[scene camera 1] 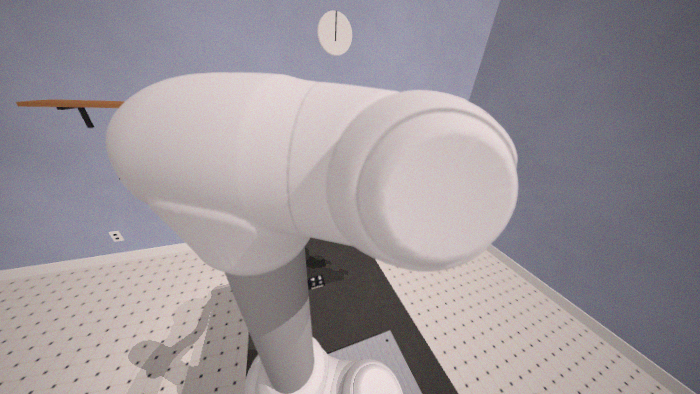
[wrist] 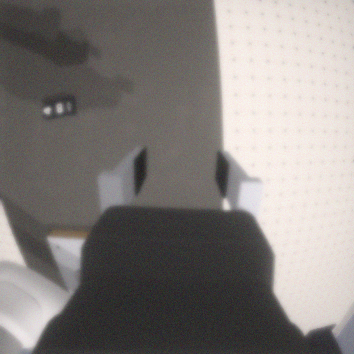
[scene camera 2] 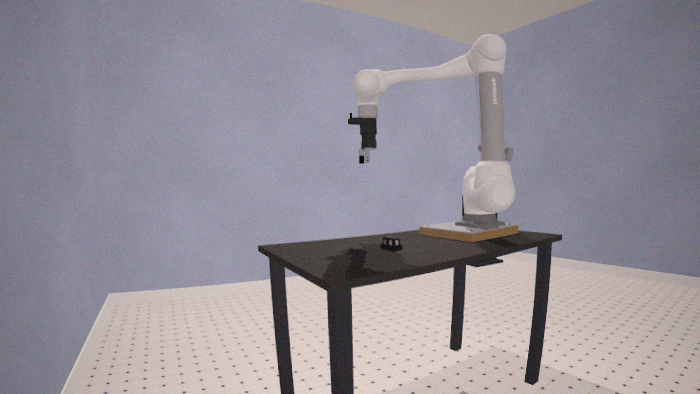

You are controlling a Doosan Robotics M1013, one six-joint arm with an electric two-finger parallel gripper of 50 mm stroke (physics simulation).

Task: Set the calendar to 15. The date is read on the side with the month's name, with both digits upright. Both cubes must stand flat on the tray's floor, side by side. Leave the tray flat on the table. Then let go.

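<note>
The small dark calendar [scene camera 1: 316, 282] [scene camera 2: 391, 244] [wrist: 59, 107] stands on the black table [scene camera 1: 355, 310] [scene camera 2: 305, 252] [wrist: 175, 75]. Its cubes sit close together in a row low in the tray, with white marks on their faces. The marks are too small and blurred to read, and I cannot tell which side carries the month's name. My gripper [scene camera 2: 364, 158] [wrist: 180, 163] is open and empty, high above the table. In the wrist view the calendar lies up and to the left of the fingers. In scene camera 1's view the arm hides the gripper.
The robot's base stands on a pale board [scene camera 1: 370, 347] [scene camera 2: 445, 231] [wrist: 67, 250] with wooden edges at one end of the table. The arm's shadow falls on the table beside the calendar. In the wrist view a long table edge runs near the right finger, with tiled floor [wrist: 290, 125] beyond.
</note>
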